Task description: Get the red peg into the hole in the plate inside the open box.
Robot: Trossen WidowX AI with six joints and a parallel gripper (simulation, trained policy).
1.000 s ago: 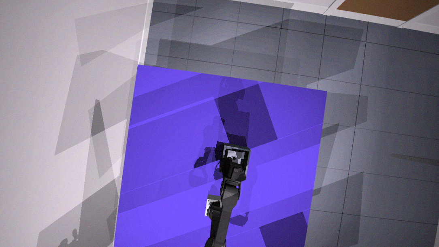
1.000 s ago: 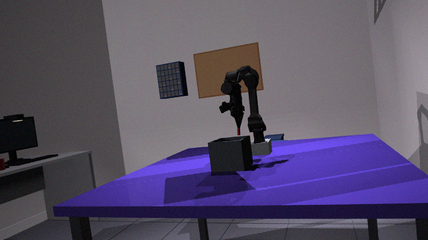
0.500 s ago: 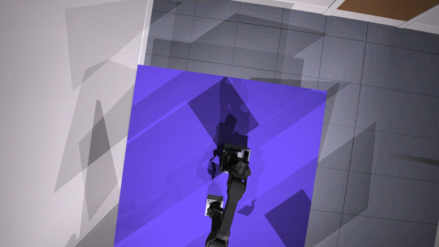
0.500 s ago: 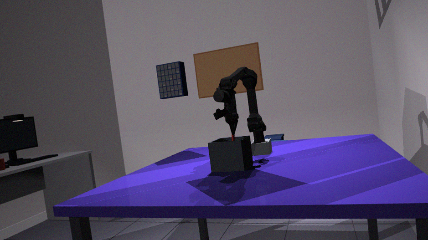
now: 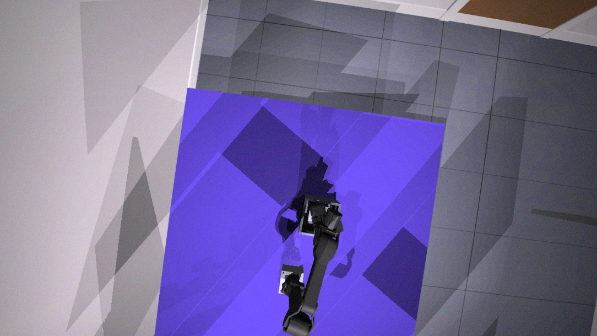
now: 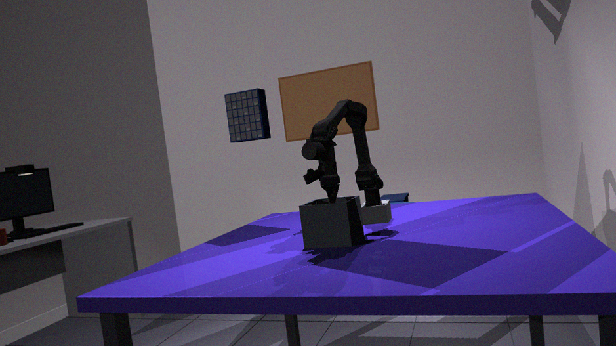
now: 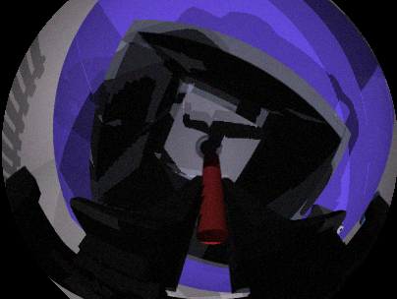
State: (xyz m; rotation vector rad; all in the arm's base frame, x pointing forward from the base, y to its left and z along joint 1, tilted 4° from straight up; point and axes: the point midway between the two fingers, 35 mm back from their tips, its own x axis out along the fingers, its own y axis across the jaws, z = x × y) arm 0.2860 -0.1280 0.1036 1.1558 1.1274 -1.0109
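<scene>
Right now my gripper tip is 1 cm below the red peg. Round my gripper tip: plate 7 cm below, 1 cm ahead.
</scene>
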